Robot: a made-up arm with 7 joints. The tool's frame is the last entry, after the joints.
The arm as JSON. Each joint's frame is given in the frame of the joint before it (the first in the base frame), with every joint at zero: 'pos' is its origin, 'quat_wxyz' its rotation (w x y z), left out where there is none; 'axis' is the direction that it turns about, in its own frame. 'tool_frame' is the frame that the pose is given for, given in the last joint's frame.
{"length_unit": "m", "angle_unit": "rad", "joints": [
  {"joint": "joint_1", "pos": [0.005, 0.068, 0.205], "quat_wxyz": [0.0, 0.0, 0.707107, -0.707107], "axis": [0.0, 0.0, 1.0]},
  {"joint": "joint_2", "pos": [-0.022, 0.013, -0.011], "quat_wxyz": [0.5, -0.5, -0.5, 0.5], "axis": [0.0, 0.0, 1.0]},
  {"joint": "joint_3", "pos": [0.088, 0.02, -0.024], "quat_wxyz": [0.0, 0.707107, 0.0, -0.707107], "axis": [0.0, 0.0, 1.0]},
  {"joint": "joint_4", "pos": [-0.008, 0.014, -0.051], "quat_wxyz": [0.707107, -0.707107, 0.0, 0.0], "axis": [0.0, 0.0, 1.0]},
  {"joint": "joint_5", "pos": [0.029, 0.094, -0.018], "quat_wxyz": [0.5, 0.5, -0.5, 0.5], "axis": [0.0, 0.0, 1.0]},
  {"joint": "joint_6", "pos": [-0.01, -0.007, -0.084], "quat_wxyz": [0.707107, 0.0, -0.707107, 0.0], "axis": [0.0, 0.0, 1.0]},
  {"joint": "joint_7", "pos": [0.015, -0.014, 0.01], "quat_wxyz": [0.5, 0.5, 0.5, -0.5], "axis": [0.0, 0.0, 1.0]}
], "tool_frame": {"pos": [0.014, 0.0, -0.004], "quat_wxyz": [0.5, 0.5, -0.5, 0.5]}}
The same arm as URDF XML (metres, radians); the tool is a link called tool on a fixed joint. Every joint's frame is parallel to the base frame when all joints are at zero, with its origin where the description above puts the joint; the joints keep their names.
<robot name="arm">
  <link name="base_link"/>
  <link name="link1"/>
  <link name="link2"/>
  <link name="link3"/>
  <link name="link4"/>
  <link name="link5"/>
  <link name="link6"/>
  <link name="link7"/>
  <link name="tool"/>
  <joint name="joint_1" type="continuous">
    <parent link="base_link"/>
    <child link="link1"/>
    <origin xyz="0.005 0.068 0.205" rpy="0 0 0"/>
    <axis xyz="0 -1 0"/>
  </joint>
  <joint name="joint_2" type="continuous">
    <parent link="link1"/>
    <child link="link2"/>
    <origin xyz="0.022 0.011 -0.013" rpy="0 0 0"/>
    <axis xyz="1 0 0"/>
  </joint>
  <joint name="joint_3" type="continuous">
    <parent link="link2"/>
    <child link="link3"/>
    <origin xyz="-0.024 0.02 -0.088" rpy="0 0 0"/>
    <axis xyz="0 0 1"/>
  </joint>
  <joint name="joint_4" type="continuous">
    <parent link="link3"/>
    <child link="link4"/>
    <origin xyz="0.008 -0.014 -0.051" rpy="0 0 0"/>
    <axis xyz="0 -1 0"/>
  </joint>
  <joint name="joint_5" type="continuous">
    <parent link="link4"/>
    <child link="link5"/>
    <origin xyz="-0.029 0.018 -0.094" rpy="0 0 0"/>
    <axis xyz="0 0 1"/>
  </joint>
  <joint name="joint_6" type="continuous">
    <parent link="link5"/>
    <child link="link6"/>
    <origin xyz="-0.007 0.01 -0.084" rpy="0 0 0"/>
    <axis xyz="0 1 0"/>
  </joint>
  <joint name="joint_7" type="continuous">
    <parent link="link6"/>
    <child link="link7"/>
    <origin xyz="-0.014 0.01 0.015" rpy="0 0 0"/>
    <axis xyz="-1 0 0"/>
  </joint>
  <joint name="tool_fixed" type="fixed">
    <parent link="link7"/>
    <child link="tool"/>
    <origin xyz="0.004 -0.014 0" rpy="3.1416 0 3.1416"/>
  </joint>
</robot>

